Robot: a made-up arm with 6 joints. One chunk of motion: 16 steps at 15 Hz.
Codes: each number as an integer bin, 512 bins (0 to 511) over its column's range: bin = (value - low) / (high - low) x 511, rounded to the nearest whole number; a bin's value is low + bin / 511 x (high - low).
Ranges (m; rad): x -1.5..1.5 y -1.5..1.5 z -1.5..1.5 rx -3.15..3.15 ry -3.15..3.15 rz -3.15..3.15
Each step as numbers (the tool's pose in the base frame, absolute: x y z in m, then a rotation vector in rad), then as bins.
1 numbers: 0.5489 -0.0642 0.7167 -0.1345 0.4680 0.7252
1 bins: 349 245 378 245 293 314
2 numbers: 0.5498 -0.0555 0.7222 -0.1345 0.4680 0.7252
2 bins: 349 246 379 245 293 314
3 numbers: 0.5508 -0.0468 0.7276 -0.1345 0.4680 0.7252
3 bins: 349 248 379 245 293 314
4 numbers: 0.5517 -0.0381 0.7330 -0.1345 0.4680 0.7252
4 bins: 349 249 380 245 293 314
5 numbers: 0.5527 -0.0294 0.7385 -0.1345 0.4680 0.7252
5 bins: 350 250 381 245 293 314
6 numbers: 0.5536 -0.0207 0.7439 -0.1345 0.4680 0.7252
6 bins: 350 252 382 245 293 314
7 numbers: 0.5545 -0.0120 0.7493 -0.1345 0.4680 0.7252
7 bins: 350 253 383 245 293 314
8 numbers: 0.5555 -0.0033 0.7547 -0.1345 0.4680 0.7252
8 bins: 350 255 384 245 293 314
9 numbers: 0.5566 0.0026 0.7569 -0.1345 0.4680 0.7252
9 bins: 350 256 384 245 293 314
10 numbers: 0.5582 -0.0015 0.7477 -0.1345 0.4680 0.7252
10 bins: 351 255 383 245 293 314
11 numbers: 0.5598 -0.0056 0.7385 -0.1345 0.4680 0.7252
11 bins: 351 255 381 245 293 314
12 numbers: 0.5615 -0.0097 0.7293 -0.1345 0.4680 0.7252
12 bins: 351 254 380 245 293 314
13 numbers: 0.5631 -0.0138 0.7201 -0.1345 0.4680 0.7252
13 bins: 351 253 378 245 293 314
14 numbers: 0.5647 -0.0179 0.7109 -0.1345 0.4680 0.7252
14 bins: 352 252 377 245 293 314
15 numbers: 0.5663 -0.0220 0.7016 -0.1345 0.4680 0.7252
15 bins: 352 252 375 245 293 314
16 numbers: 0.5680 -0.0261 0.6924 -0.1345 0.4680 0.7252
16 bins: 352 251 373 245 293 314
